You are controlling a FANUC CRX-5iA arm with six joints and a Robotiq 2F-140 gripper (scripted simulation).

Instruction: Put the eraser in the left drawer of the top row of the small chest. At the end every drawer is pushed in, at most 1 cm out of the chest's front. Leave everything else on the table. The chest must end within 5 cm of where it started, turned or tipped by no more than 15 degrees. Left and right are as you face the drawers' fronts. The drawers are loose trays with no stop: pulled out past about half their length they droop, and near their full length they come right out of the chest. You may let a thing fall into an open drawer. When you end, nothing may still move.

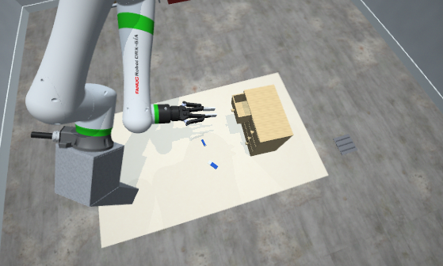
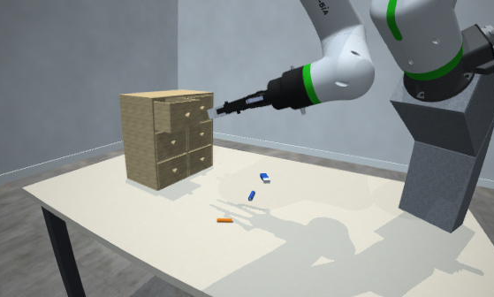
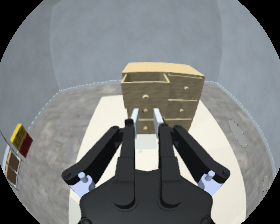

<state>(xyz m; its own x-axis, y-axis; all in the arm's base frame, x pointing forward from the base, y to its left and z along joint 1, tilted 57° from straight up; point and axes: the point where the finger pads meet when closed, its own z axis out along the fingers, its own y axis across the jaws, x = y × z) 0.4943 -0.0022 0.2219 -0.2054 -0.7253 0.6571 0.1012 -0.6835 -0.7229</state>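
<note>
Right now my hand is 20 mm past the eraser, 220 mm to the left of it and 270 mm above it. The rest, counted from my hand: blue cylinder (60 mm behind, 80 mm to the right, 270 mm below); then orange stick (90 mm behind, 80 mm to the left, 270 mm below).
</note>
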